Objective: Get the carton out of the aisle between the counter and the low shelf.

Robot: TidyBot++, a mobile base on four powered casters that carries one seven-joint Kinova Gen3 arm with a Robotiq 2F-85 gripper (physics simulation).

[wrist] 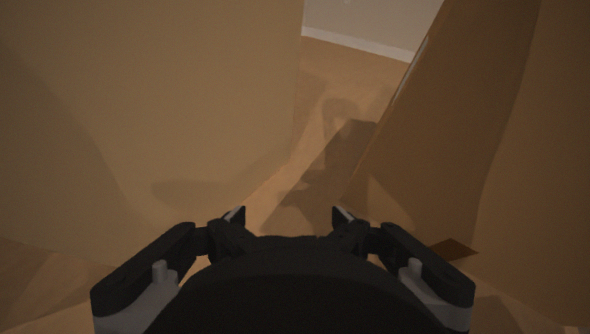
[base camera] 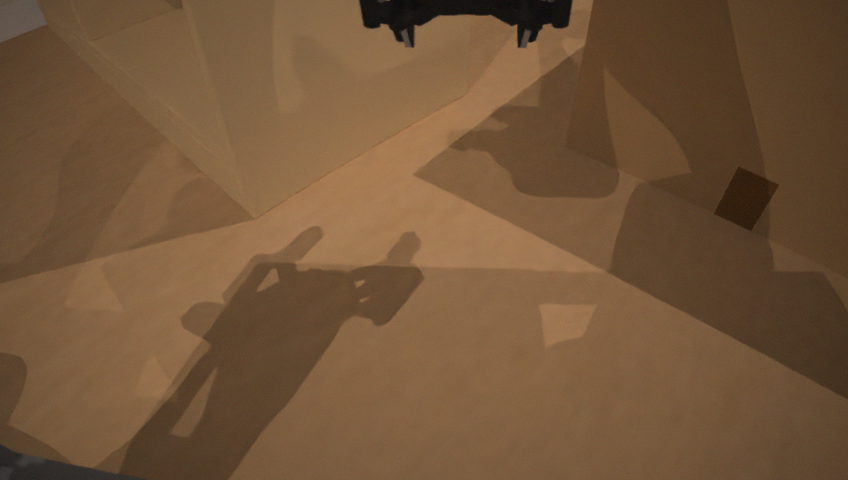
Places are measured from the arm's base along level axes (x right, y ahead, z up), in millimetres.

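Pixels of known places: gripper, between the fingertips: (wrist: 289,215) (base camera: 465,36).
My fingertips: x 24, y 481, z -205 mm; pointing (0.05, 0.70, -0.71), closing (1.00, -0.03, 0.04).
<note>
Behind a point stands the place of what it marks.
A large brown box with a dark square patch, which looks like the carton (base camera: 660,71) {x 238, y 552, z -256 mm} (wrist: 450,125) {x 220, y 565, z -145 mm}, stands upright on the floor at the right in both views. A pale strip shows on its far side face in the wrist view. The low shelf (base camera: 357,95) {x -91, y 577, z -314 mm} (wrist: 200,100) {x -78, y 593, z -149 mm}, light wood with open compartments, stands at the left; its plain end panel faces the gap. My gripper (base camera: 465,44) {x 24, y 481, z -205 mm} (wrist: 289,215) {x 24, y 481, z -205 mm} is open and empty, in front of the gap between the two and touching neither. The carton's top is out of view. I cannot make out the counter.
A narrow strip of floor (base camera: 368,190) {x -75, y 506, z -396 mm} (wrist: 312,145) {x 124, y 812, z -396 mm} runs between shelf and box, crossed by shadows of the arm. A pale wall (wrist: 370,20) {x 902, y 2501, z -145 mm} with a white baseboard stands beyond the gap. A grey edge (base camera: 35,466) shows at the lower left of the base view.
</note>
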